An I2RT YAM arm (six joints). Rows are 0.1 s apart.
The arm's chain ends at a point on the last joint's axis. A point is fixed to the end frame.
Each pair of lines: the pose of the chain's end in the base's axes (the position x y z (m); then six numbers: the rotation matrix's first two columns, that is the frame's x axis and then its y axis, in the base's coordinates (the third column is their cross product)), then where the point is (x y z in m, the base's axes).
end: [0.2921, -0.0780, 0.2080, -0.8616, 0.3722, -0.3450, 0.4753, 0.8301, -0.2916]
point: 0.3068 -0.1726 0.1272
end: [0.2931, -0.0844, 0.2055, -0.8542, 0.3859, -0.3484, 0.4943, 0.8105, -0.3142]
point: 0.3048 -0.1813 0.1269
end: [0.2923, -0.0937, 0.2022, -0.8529, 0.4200, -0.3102, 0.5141, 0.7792, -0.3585]
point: 0.2951 -0.1925 0.1252
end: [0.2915, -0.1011, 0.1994, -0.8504, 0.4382, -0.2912, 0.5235, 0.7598, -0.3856]
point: 0.2893 -0.2011 0.1239
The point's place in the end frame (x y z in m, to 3 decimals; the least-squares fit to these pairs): -0.020 -0.048 0.114
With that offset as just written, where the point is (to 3 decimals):
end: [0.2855, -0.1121, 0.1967, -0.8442, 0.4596, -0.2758, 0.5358, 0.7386, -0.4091]
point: 0.278 -0.213 0.123
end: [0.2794, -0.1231, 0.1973, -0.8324, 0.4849, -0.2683, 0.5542, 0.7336, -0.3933]
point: 0.270 -0.222 0.121
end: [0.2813, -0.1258, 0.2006, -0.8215, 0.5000, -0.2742, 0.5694, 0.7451, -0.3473]
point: 0.274 -0.222 0.121
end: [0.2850, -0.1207, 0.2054, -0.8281, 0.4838, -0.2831, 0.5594, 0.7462, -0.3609]
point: 0.279 -0.218 0.127
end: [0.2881, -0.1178, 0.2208, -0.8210, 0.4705, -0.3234, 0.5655, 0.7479, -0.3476]
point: 0.286 -0.216 0.144
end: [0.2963, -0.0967, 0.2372, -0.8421, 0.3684, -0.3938, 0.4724, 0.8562, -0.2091]
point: 0.320 -0.186 0.153
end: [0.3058, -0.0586, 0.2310, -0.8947, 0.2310, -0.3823, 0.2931, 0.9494, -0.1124]
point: 0.348 -0.133 0.139
